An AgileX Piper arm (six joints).
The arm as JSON. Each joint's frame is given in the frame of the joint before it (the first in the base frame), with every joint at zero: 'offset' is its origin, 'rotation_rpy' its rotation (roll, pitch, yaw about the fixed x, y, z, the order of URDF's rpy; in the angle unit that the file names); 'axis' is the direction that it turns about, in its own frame. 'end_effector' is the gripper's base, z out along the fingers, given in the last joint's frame.
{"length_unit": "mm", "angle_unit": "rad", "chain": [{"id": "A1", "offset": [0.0, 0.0, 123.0], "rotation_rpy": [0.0, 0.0, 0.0], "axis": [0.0, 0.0, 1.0]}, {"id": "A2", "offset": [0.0, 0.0, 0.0], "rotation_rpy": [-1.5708, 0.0, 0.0], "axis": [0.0, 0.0, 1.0]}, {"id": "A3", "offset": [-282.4, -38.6, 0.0], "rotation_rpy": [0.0, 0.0, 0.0], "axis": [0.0, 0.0, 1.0]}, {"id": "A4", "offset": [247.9, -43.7, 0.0], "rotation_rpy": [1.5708, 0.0, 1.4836], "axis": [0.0, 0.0, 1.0]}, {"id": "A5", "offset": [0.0, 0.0, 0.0], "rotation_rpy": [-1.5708, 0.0, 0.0], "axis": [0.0, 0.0, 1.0]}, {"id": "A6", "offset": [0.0, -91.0, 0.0], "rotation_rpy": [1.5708, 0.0, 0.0], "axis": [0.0, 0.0, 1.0]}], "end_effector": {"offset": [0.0, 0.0, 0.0], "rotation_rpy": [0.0, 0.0, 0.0]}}
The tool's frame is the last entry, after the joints.
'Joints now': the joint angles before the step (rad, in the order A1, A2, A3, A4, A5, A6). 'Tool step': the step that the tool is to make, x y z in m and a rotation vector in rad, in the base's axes. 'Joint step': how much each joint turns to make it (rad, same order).
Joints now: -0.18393 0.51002 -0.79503 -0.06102 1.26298 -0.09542
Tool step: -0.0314 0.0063 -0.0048 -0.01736 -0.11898 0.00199
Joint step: -0.00034 -0.16201 0.03907 0.00535 0.00278 -0.00031
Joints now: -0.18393 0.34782 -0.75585 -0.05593 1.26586 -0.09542
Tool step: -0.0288 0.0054 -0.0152 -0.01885 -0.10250 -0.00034
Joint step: -0.00067 -0.17077 0.05952 0.00055 0.00702 -0.00057
